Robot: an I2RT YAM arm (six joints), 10 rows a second.
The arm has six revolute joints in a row. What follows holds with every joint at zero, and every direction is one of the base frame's. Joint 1 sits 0.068 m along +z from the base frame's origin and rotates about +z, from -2.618 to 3.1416 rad. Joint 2 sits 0.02 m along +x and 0.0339 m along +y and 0.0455 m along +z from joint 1 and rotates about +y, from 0 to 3.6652 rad. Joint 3 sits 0.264 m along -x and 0.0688 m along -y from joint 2 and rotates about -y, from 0 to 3.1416 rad. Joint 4 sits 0.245 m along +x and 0.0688 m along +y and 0.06 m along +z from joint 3 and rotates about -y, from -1.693 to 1.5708 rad. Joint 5 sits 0.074 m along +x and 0.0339 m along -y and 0.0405 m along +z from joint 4 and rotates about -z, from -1.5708 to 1.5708 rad. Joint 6 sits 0.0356 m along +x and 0.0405 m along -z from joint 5 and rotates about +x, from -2.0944 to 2.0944 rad. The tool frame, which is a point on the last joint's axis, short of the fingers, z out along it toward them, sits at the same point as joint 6; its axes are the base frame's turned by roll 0, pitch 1.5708 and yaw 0 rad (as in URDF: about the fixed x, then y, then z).
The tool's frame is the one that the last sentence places.
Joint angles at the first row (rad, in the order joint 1, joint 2, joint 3, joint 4, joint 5, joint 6):
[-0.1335, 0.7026, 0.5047, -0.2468, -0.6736, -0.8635]
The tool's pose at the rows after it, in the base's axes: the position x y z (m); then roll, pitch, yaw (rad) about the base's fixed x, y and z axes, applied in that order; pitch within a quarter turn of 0, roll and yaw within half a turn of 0:
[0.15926 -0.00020 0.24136 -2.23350 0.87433 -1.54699]
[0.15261 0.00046 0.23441 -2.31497 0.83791 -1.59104]
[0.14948 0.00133 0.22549 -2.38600 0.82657 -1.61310]
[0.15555 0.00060 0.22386 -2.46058 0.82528 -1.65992]
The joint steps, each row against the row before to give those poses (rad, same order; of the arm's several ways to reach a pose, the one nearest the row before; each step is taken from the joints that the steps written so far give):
[0.0001, -0.0138, -0.0153, -0.0643, 0.0430, -0.0383]
[-0.0001, -0.0138, -0.0016, -0.0936, 0.0077, -0.0568]
[0.0001, 0.0060, -0.0122, -0.0507, -0.0151, -0.0383]
[-0.0001, 0.0566, 0.0228, -0.0232, -0.0033, -0.0109]

